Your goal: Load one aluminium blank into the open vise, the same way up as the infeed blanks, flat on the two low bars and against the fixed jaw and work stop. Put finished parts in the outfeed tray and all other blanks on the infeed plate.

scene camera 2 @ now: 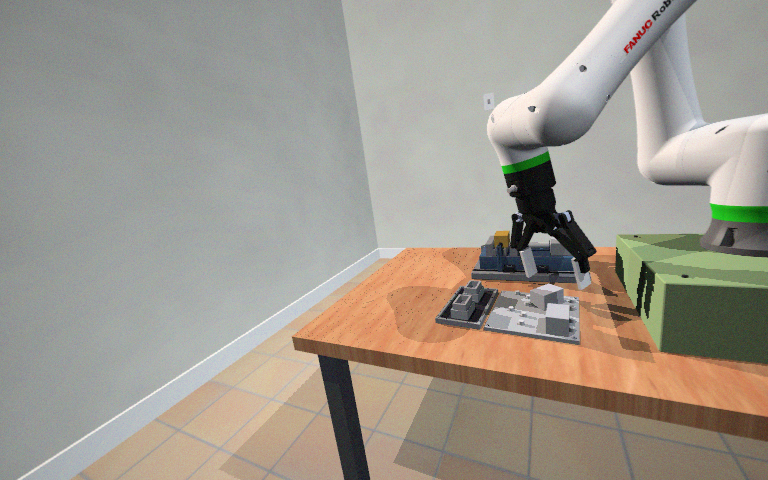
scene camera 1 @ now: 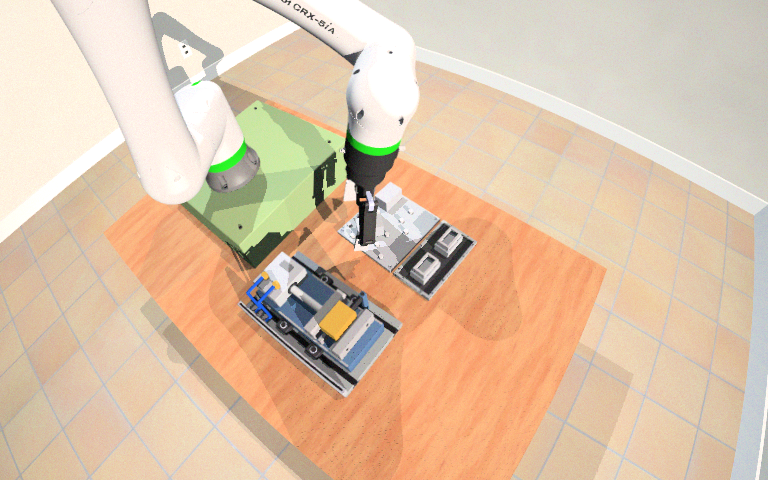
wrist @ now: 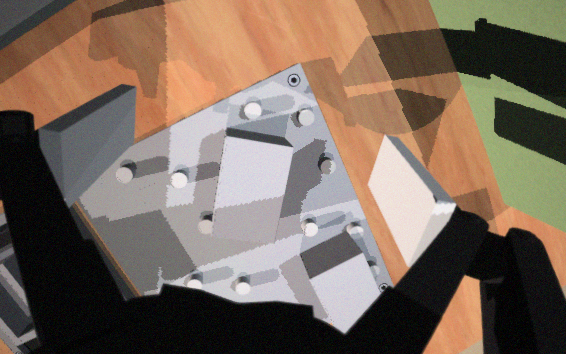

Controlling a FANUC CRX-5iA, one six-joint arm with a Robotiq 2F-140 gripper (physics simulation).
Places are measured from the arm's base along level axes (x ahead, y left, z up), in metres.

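Pixels of known places: gripper, fingertip midpoint: (scene camera 2: 556, 280) (scene camera 1: 354, 223) (wrist: 258, 137); arm's base, origin of the base link: (scene camera 2: 753, 247) (scene camera 1: 233, 170).
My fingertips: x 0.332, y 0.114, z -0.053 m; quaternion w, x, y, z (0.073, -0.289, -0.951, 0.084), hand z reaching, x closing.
Note:
For each thing: its top centre in the pictures, then the offset to it from my fingertips. Level surfaces: height alone.
- infeed plate, middle of its top: (wrist: 246, 243) (scene camera 1: 389, 224) (scene camera 2: 533, 311) 0.038 m ahead, 0.073 m left, 0.048 m down
- grey blank, middle of its top: (wrist: 251, 192) (scene camera 1: 369, 222) (scene camera 2: 546, 289) 0.017 m ahead, 0.029 m left, 0.012 m down
- second blank, middle of its top: (wrist: 352, 300) (scene camera 2: 557, 310) (scene camera 1: 388, 192) 0.013 m back, 0.127 m left, 0.012 m down
- vise, middle of its top: (scene camera 1: 309, 302) (scene camera 2: 526, 237) 0.092 m ahead, 0.206 m right, 0.043 m up
- yellow block, middle of its top: (scene camera 1: 336, 318) (scene camera 2: 501, 233) 0.160 m ahead, 0.195 m right, 0.060 m up
- wooden table, its level: 0.056 m down
My gripper (scene camera 1: 360, 217) (scene camera 2: 555, 268) (wrist: 258, 137) is wide open and empty above the infeed plate (scene camera 1: 416, 212) (scene camera 2: 504, 328) (wrist: 295, 92). One grey blank (scene camera 2: 546, 296) (wrist: 252, 185) lies below and between the spread fingers, turned askew to the plate edges, among the white pins; the arm largely hides it in scene camera 1. A second blank (scene camera 1: 389, 195) (scene camera 2: 557, 318) (wrist: 340, 295) stands at the plate's side. Two pocketed parts (scene camera 1: 424, 267) (scene camera 2: 462, 306) are in the outfeed tray (scene camera 1: 428, 295) (scene camera 2: 458, 324). The vise (scene camera 1: 365, 352) (scene camera 2: 515, 262) has a yellow block (scene camera 1: 338, 320) (scene camera 2: 501, 238) at its jaws; its low bars are not distinguishable.
The green robot base (scene camera 1: 283, 147) (scene camera 2: 713, 316) stands beside the plate and vise. Blue pipes (scene camera 1: 257, 297) with yellow ends rise at one end of the vise. The outfeed tray adjoins the infeed plate on the wooden table (scene camera 1: 492, 384) (scene camera 2: 362, 316).

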